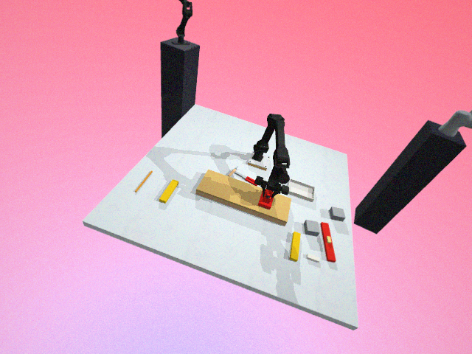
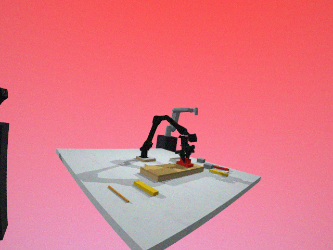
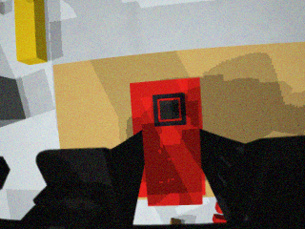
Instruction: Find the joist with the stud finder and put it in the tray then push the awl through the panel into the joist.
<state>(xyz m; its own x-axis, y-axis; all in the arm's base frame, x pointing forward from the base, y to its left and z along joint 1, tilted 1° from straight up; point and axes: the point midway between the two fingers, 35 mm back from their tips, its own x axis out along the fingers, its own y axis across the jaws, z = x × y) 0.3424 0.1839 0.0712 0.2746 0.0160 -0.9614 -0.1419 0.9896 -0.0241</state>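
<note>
My gripper tip is now 250 mm past the white tray, 160 mm to the right of it and 50 mm above it. The rest, counted from my gripper tip: awl (260 mm to the right, 160 mm behind, 60 mm below); then red-handled tool (180 mm to the right, 140 mm behind, 60 mm below); then red stud finder (20 mm above, 10 mm ahead).
</note>
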